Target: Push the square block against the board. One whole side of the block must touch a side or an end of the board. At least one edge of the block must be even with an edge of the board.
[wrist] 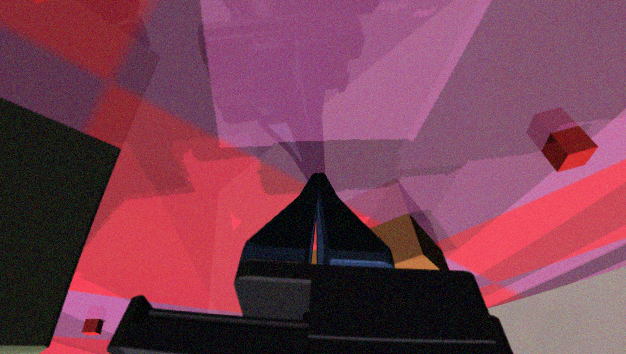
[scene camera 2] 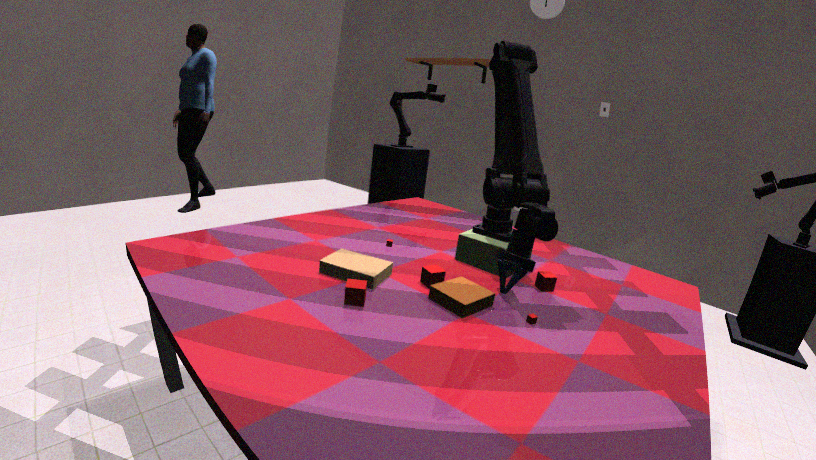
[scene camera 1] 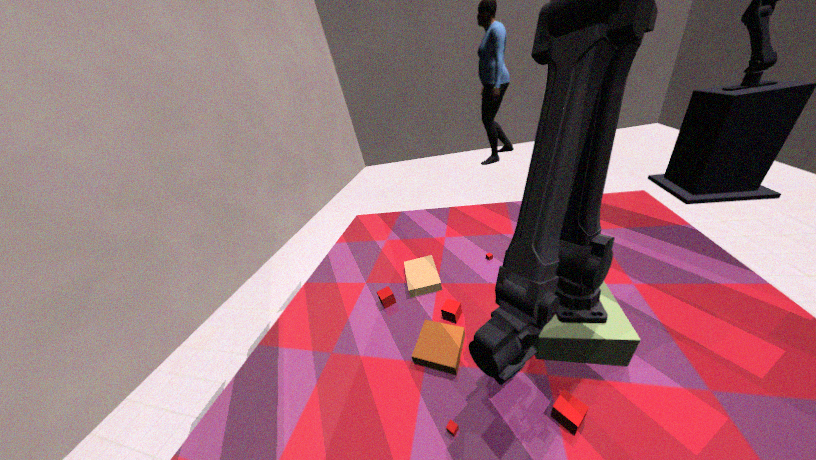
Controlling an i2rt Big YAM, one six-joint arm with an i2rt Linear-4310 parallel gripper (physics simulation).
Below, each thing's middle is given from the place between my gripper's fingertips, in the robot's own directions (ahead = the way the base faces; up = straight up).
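Square block [scene camera 1: 439, 346]: my hand is 12 cm short of it, 4 cm to the left of it and 2 cm below it. Going by their middles, the block is the nearest to my hand of the things named here. Board [scene camera 2: 343, 264]: 21 cm ahead of my hand, 29 cm to the right of it and 2 cm above it.
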